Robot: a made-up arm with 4 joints.
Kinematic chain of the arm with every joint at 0, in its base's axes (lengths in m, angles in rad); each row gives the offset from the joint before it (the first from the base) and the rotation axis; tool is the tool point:
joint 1: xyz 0 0 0.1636 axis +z
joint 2: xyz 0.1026 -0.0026 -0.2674 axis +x
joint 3: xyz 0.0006 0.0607 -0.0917 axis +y
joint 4: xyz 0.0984 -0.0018 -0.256 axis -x
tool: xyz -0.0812 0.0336 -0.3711
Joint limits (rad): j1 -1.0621..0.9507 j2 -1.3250..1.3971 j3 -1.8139..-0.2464 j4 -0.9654..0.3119
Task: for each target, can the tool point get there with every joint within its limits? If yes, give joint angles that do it. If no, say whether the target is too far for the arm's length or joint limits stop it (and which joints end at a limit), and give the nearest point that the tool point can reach.
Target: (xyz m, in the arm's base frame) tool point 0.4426 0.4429 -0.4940
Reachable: yes | joints 0.6052 -0.5111 -1.1804 -0.5827
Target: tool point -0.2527 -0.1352 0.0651
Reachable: no: joint limits stop it (at a limit: joint 1, joint 2, joint 3, joint 4) | nearest point -0.4583 -0.5658 -0.2490 | short by 0.571 m
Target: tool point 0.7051 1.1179 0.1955
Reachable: no: too far | nearest point 0.4014 0.6364 0.0219 | short by 0.595 m
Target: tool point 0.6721 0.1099 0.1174
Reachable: yes | joints -0.3001 1.1544 -1.3446 -0.7096
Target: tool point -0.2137 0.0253 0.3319
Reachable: no: joint limits stop it (at a limit: joint 1, joint 2, joint 3, joint 4) | nearest point -0.3316 0.5159 0.1848 | short by 0.526 m
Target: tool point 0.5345 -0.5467 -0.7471
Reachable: no: too far | nearest point 0.4134 -0.4228 -0.5999 | short by 0.227 m
